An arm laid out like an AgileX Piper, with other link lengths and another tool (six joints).
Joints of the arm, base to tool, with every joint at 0 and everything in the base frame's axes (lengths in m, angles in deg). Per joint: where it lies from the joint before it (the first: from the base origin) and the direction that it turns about. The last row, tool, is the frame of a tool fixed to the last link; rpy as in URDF.
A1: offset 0 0 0.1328 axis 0 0 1
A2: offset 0 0 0 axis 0 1 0
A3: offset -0.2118 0 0.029 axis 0 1 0
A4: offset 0.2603 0 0.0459 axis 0.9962 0 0.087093
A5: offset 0 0 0 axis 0 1 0
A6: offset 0.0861 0 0.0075 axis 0.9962 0 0.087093
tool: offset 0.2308 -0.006 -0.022 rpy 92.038 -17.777 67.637
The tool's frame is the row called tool.
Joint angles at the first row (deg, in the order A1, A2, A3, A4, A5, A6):
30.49, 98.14, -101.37, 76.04, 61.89, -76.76
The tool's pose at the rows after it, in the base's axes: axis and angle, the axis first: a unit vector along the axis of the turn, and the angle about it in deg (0 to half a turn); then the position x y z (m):
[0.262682 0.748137 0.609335 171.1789 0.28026 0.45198 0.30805]
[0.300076 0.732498 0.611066 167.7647 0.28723 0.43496 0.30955]
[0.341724 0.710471 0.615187 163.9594 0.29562 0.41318 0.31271]
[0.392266 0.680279 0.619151 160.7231 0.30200 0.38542 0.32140]
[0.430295 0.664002 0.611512 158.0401 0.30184 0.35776 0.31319]
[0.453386 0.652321 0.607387 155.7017 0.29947 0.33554 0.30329]
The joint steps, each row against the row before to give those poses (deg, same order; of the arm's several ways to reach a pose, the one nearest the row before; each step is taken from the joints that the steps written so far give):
0.00, -6.71, 8.29, -0.86, -4.49, 0.00
0.00, -7.56, 8.61, -0.12, -5.93, 0.01
0.00, -8.08, 8.60, 0.00, -6.66, 0.42
0.00, -8.80, 7.61, -1.54, -6.85, 3.87
0.00, -8.13, 7.50, -4.04, -4.75, 4.92
0.00, -6.79, 6.47, -3.25, -3.34, 3.21

